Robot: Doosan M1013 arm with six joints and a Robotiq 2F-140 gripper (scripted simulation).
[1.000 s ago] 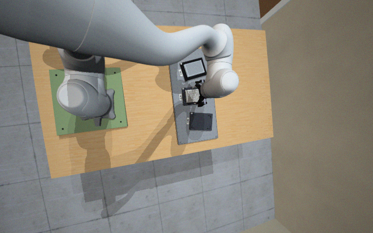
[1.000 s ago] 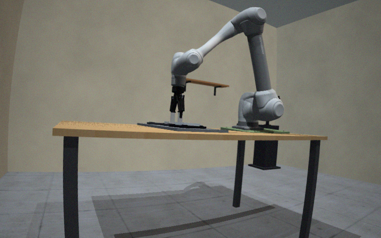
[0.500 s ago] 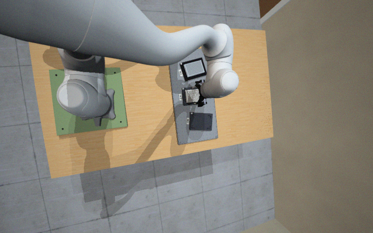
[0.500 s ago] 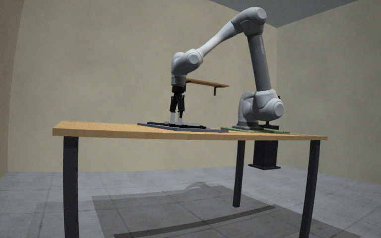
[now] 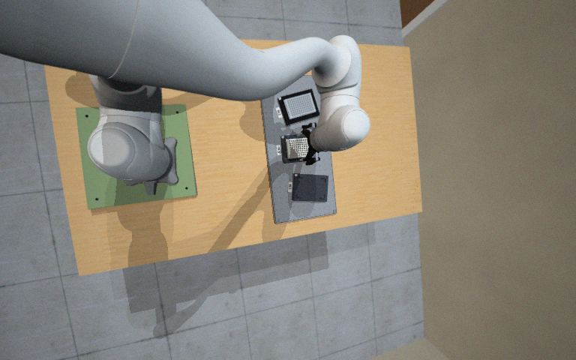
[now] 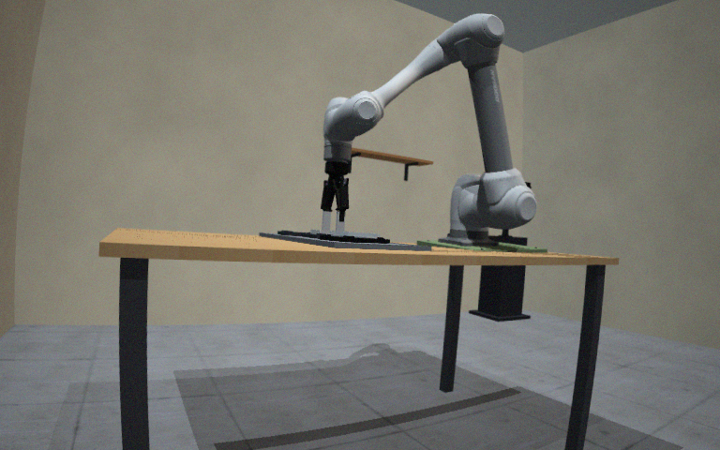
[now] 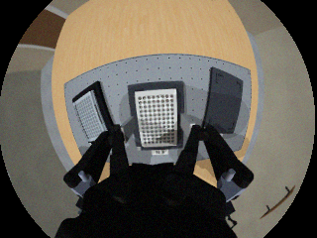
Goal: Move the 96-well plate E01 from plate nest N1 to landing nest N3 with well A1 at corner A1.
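Now: the 96-well plate 30 mm below my hand. Also, from my hand: label (170 mm to the right, 50 mm below, 50 mm behind); then nest (40 mm below).
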